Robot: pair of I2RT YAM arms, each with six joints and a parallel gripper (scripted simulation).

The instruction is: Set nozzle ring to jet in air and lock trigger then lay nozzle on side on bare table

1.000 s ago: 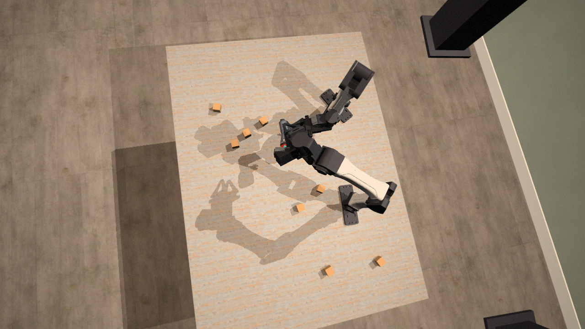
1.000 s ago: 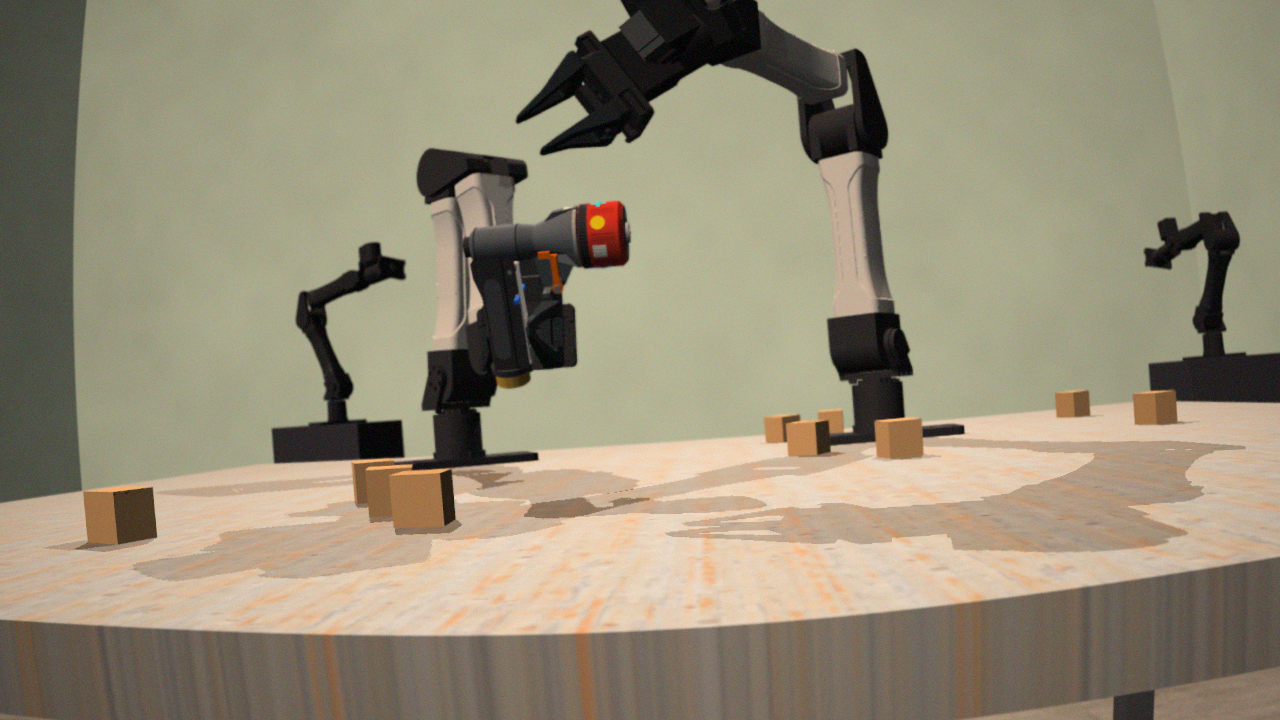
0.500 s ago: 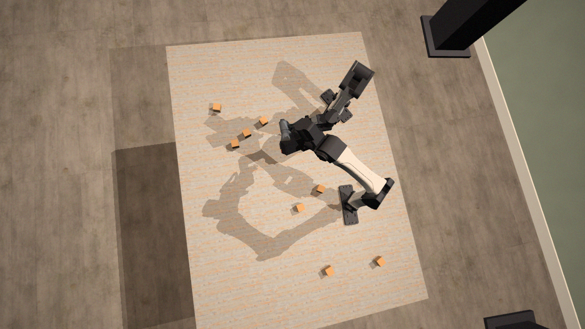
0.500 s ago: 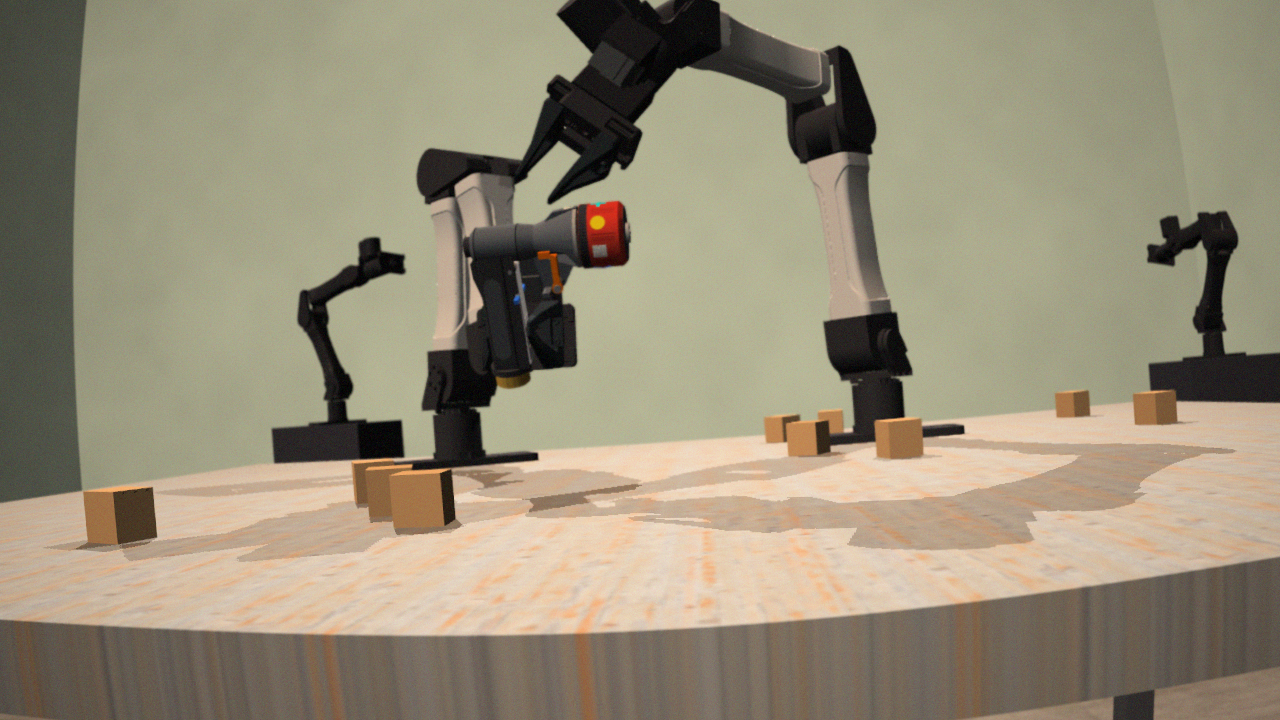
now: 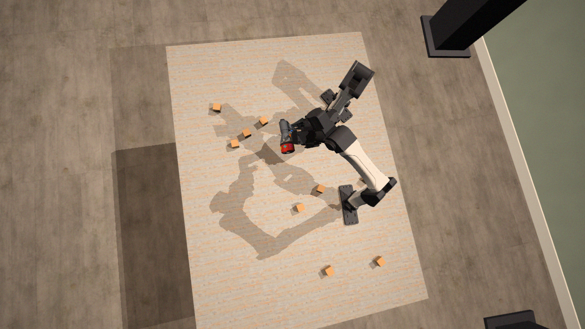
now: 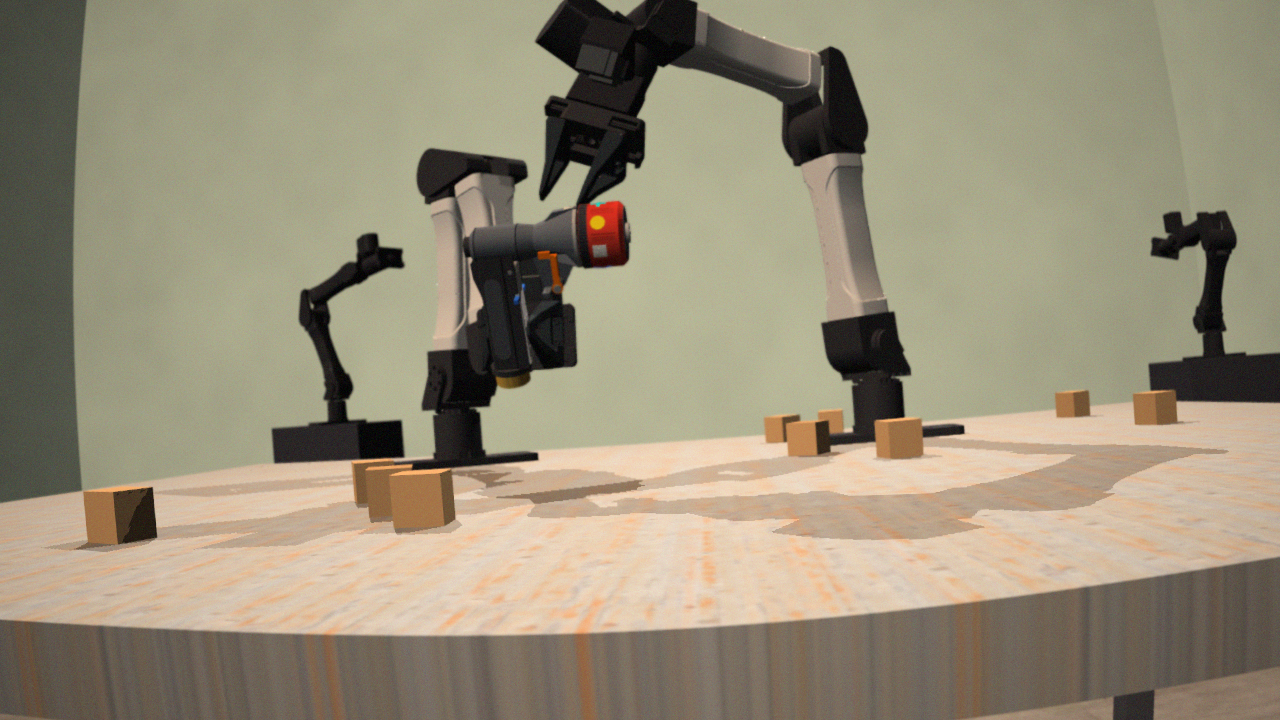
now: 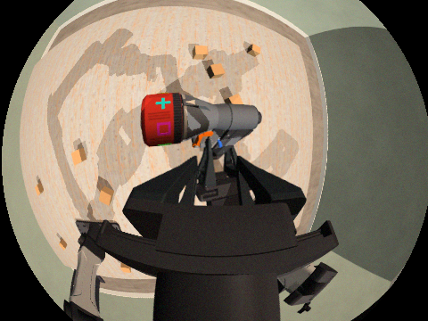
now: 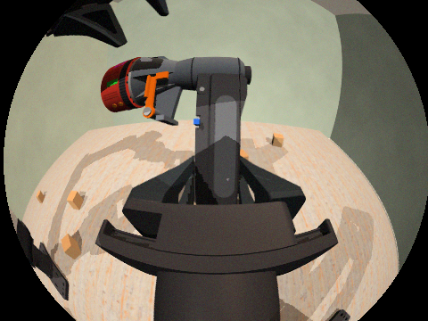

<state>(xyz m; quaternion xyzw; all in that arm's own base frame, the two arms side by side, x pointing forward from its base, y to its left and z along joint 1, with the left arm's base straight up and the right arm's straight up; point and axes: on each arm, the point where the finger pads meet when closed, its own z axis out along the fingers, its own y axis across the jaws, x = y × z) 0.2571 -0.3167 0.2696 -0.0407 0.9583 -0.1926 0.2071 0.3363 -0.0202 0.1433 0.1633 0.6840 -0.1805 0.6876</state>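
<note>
Right now the pale trigger is 2 cm ahead of my left hand, 4 cm to the right of it and 11 cm below it. Round my left hand: red spray ring 4 cm ahead, 5 cm to the left, 5 cm below.
Right now my right hand is 20 mm to the right of the pale trigger, 20 mm below it and 10 mm short of it. Also, from my right hand: red spray ring (100 mm to the left, 80 mm above, 30 mm ahead).
</note>
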